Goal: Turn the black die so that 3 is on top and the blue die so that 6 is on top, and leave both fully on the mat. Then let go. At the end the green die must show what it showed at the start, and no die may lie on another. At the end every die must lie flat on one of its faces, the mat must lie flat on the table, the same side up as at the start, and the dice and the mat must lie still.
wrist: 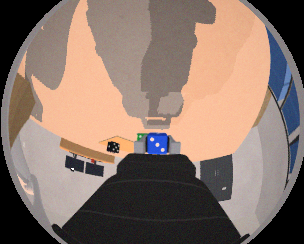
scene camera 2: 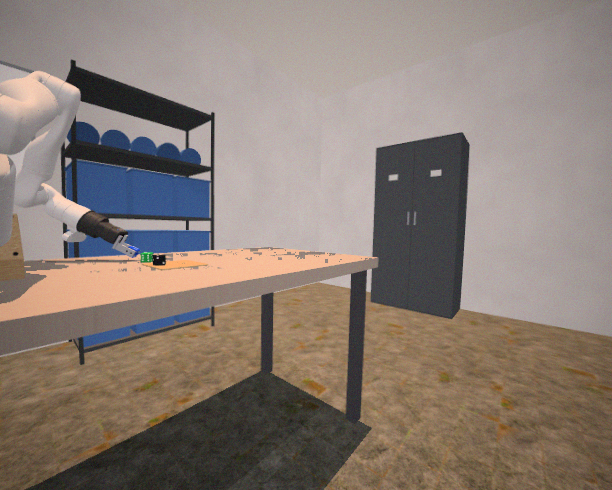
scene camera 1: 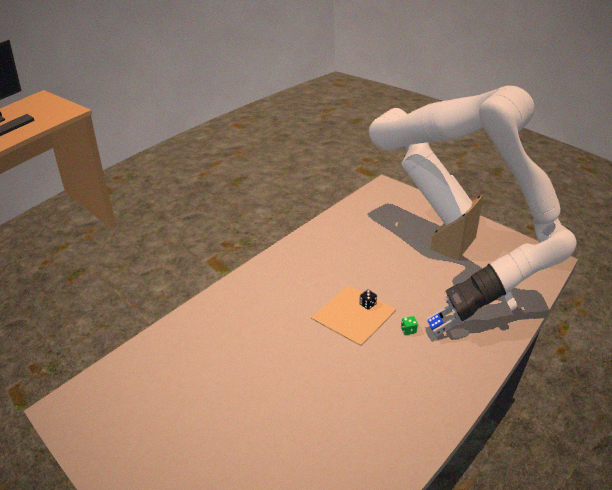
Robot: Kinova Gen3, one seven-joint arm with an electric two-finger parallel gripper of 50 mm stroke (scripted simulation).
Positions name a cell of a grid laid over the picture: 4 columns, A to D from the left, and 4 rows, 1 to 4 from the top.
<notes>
I see my gripper (scene camera 1: C3) and an orange mat (scene camera 1: C3).
My gripper is seen too in the wrist view (wrist: C3) and in scene camera 2 (scene camera 2: A3).
</notes>
